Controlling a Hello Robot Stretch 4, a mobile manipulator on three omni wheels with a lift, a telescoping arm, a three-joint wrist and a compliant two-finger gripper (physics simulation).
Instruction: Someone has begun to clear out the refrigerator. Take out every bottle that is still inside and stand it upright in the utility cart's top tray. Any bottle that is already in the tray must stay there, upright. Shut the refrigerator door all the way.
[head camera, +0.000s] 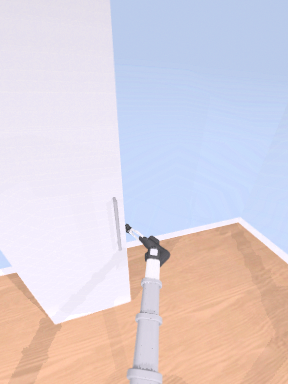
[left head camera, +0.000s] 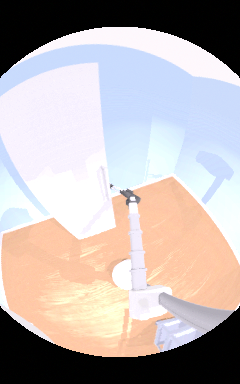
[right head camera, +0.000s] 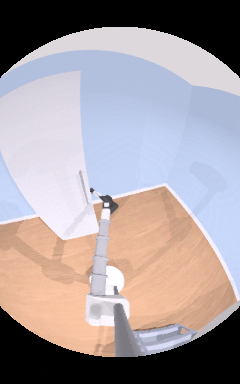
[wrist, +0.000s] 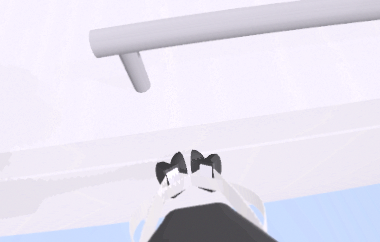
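The white refrigerator door (head camera: 65, 150) (left head camera: 55, 130) (right head camera: 47, 135) (wrist: 250, 75) faces the robot at the left. In the wrist view its edge meets the cabinet side along a thin pale line; whether it is fully shut I cannot tell. Its grey bar handle (head camera: 117, 224) (left head camera: 105, 184) (right head camera: 84, 186) (wrist: 225, 27) stands near the right edge. My gripper (head camera: 128, 228) (left head camera: 111, 186) (right head camera: 92, 190) (wrist: 187, 164) is shut and empty, just right of the handle, by the refrigerator's side. The utility cart (left head camera: 159, 332) (right head camera: 167, 344) shows partly at the bottom. The bottles and the refrigerator's inside do not show.
The telescoping arm (head camera: 147, 335) (left head camera: 136, 250) (right head camera: 101, 250) reaches over the wood floor (head camera: 225, 300). Blue walls (head camera: 200, 125) stand behind and to the right, with a white baseboard (head camera: 200, 229) along the floor. The cart is close to the robot's mast.
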